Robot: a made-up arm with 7 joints.
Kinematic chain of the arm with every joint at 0, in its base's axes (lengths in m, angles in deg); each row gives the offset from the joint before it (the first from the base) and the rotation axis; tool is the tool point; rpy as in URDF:
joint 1: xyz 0 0 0.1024 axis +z
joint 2: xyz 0 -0.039 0.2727 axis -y
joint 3: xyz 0 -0.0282 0.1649 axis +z
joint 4: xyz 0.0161 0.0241 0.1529 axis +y
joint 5: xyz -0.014 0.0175 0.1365 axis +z
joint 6: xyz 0 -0.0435 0.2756 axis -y
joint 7: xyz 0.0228 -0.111 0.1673 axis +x
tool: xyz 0 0 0 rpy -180 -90 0
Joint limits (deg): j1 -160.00..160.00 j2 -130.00..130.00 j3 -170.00..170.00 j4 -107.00..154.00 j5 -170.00..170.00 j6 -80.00..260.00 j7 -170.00..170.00
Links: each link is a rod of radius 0.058 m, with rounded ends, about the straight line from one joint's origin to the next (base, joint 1, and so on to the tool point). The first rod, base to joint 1, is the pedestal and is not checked.
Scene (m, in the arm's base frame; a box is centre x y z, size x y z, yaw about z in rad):
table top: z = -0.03
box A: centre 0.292 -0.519 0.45 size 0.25 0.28 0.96 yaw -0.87
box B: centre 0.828 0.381 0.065 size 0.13 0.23 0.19 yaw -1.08
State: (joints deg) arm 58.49 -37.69 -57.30 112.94 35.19 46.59 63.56
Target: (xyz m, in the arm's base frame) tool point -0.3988 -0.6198 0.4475
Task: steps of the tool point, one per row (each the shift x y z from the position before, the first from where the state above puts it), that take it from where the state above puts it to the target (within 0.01 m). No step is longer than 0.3 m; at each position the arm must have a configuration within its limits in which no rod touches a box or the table.
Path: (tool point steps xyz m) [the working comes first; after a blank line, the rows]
Joints at the target: 12.63 37.31 -116.15 86.66 26.41 39.81 63.56
Straight joint move there: touches box A.

1: 0.0289 -0.0014 0.0023
2: -0.0027 0.0187 0.1567
3: -0.0909 0.0577 0.2221
4: -0.1385 0.1653 0.1350
5: -0.0576 0.2359 -0.0629
6: -0.0578 -0.1970 0.1520
7: -0.1053 -0.2291 0.0786
8: -0.1278 -0.2289 -0.0167
9: -0.1289 -0.1902 -0.1054
10: -0.1188 -0.1199 -0.1630
11: -0.1063 -0.0356 -0.1761
12: -0.0944 0.0422 -0.1451

